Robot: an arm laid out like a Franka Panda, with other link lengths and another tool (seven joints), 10 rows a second.
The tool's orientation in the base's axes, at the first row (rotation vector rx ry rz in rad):
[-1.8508 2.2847 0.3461]
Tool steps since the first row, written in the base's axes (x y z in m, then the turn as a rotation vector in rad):
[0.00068 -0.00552 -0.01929 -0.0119 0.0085 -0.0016]
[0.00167 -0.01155 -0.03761 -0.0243 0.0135 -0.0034]
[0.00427 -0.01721 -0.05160 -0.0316 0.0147 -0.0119]
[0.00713 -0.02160 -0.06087 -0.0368 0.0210 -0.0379]
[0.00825 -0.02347 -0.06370 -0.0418 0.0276 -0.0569]
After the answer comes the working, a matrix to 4 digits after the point.
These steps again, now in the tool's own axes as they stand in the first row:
[0.01050 -0.00304 0.01684 -0.0050 0.0132 0.0041]
[0.02114 -0.00641 0.03260 -0.0066 0.0262 0.0073]
[0.02987 -0.01101 0.04432 -0.0038 0.0330 0.0159]
[0.03601 -0.01529 0.05189 -0.0012 0.0376 0.0426]
[0.03833 -0.01694 0.05404 -0.0010 0.0426 0.0627]

The tool's axes in the first row as the columns of a matrix, in the base's axes (rounded; the answer above uses it unrounded):
[-0.2084 -0.9780 -0.0060]
[-0.9359 0.1977 0.2915]
[-0.2839 0.0664 -0.9566]

